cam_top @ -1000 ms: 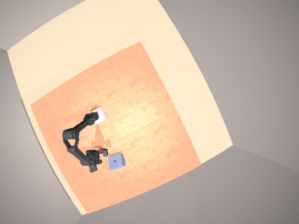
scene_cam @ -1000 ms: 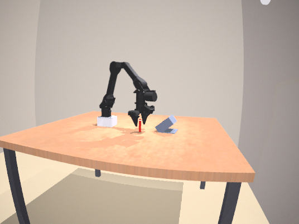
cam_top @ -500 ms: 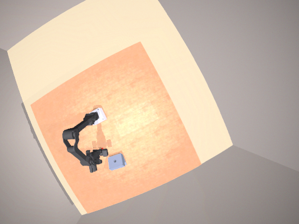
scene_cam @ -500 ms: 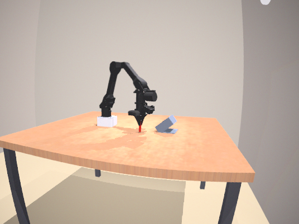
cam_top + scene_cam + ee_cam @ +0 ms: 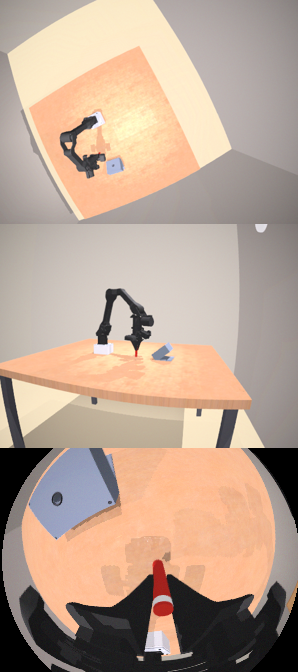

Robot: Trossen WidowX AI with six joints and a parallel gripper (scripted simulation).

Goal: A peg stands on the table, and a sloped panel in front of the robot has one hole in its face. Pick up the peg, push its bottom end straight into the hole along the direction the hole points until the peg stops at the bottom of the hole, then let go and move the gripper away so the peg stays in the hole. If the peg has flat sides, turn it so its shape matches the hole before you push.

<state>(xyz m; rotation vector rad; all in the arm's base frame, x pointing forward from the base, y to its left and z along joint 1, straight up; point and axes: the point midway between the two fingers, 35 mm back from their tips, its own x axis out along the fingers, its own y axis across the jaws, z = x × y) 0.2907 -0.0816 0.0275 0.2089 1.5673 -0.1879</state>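
Now: gripper tip 15 cm short of the sloped panel, 9 cm to the right of it and 1 cm above it. From my gripper tip the other things lie so: red peg (2 cm above).
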